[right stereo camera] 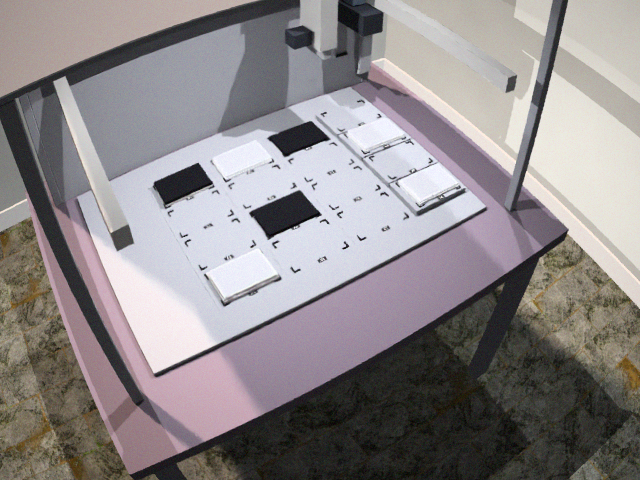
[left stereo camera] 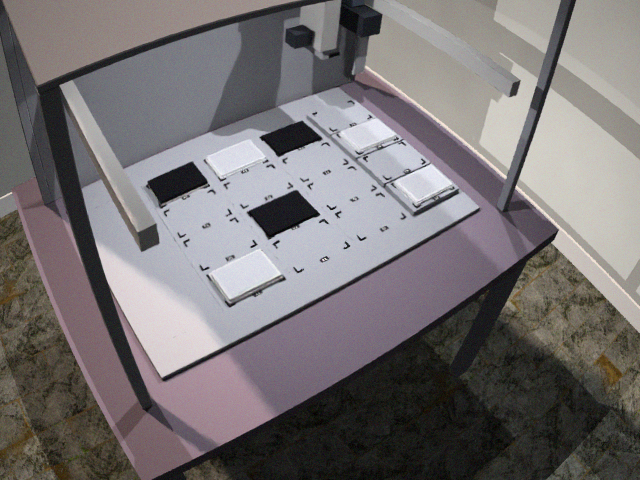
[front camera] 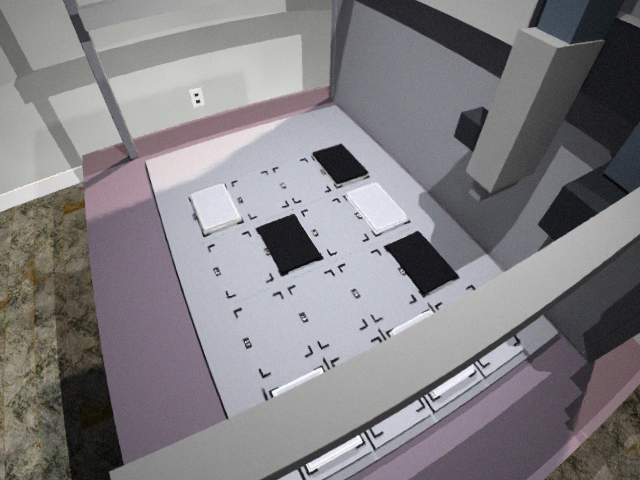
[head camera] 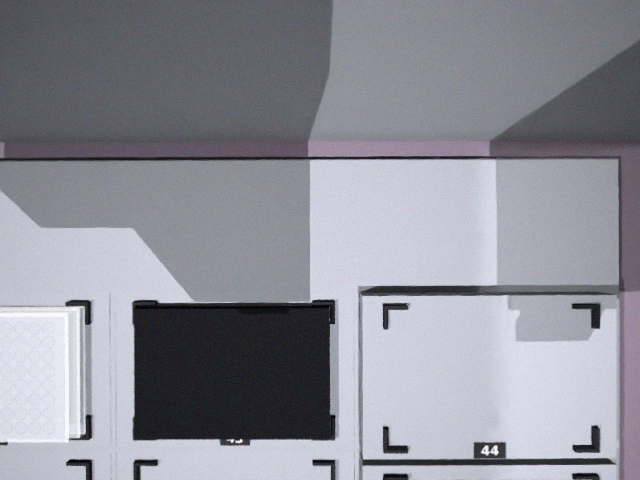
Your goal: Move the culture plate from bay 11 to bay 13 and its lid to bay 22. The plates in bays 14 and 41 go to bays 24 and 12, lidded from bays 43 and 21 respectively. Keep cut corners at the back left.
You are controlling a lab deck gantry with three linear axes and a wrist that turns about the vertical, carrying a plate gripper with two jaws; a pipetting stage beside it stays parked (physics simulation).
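Frame: origin at the robot's base, x ahead, y left, z up, level; centimetres.
Where they show: gripper, between the fingertips: [right stereo camera: 352,63] [left stereo camera: 345,64]; robot's base, origin of its link: [right stereo camera: 224,304] [left stereo camera: 229,305] [front camera: 190,198].
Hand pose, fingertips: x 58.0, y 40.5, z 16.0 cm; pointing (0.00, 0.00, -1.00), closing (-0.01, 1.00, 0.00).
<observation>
Each offset is from my fingertips to the top centre of the thing. "pt": to the spot under its first point.
White plate, bay 11: [front camera: 214,206] [left stereo camera: 245,274] [right stereo camera: 242,274]. White plate, bay 14: [front camera: 297,382] [left stereo camera: 423,183] [right stereo camera: 428,182]. Black-topped piece, bay 41, with a light lower edge: [front camera: 339,162] [left stereo camera: 177,181] [right stereo camera: 183,181]. Flat black piece, bay 22: [front camera: 289,242] [left stereo camera: 283,212] [right stereo camera: 285,211]. Black piece, bay 43: [front camera: 421,260] [head camera: 232,372] [left stereo camera: 291,136] [right stereo camera: 298,137]. Bays 12, 13, 21 and 24 are empty. My gripper [left stereo camera: 345,63] [right stereo camera: 352,63] hangs high at the back right, open and empty; its fingers are hidden in the front view. Cut corners cannot be made out.
White plates also sit in bay 42 @(pt dx -34.7, dy -4.5, dz -14.5 cm) [front camera: 376,206] [head camera: 31,377] [left stereo camera: 236,157] [right stereo camera: 242,159] and bay 34 @(pt dx -8.1, dy -15.4, dz -13.1 cm) [front camera: 410,323] [left stereo camera: 367,135] [right stereo camera: 375,133]. The right column is raised. The pipetting stage [front camera: 522,108] [left stereo camera: 326,28] [right stereo camera: 318,25] hangs beside the gripper.
</observation>
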